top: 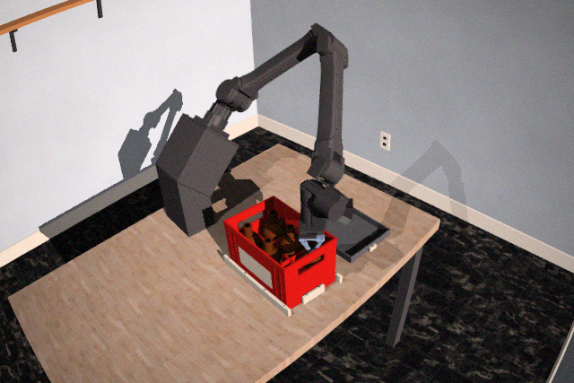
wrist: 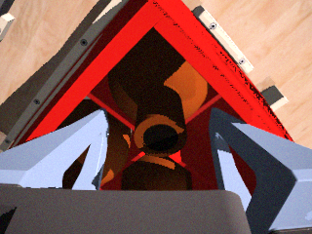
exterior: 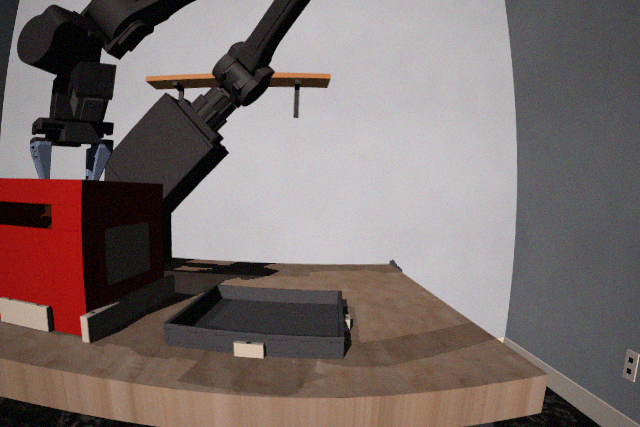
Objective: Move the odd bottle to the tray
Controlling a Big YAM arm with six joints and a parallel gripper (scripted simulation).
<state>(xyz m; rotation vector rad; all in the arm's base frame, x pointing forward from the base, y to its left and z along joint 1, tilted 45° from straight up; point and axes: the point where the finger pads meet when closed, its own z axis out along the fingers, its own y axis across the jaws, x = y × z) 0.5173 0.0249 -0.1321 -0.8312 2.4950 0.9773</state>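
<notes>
Now: hand 10 cm past the red crate, 7 cm above it and 3 cm to the left of it. Round my hand: dark grey tray (24 cm to the left, 14 cm below, 8 cm behind).
</notes>
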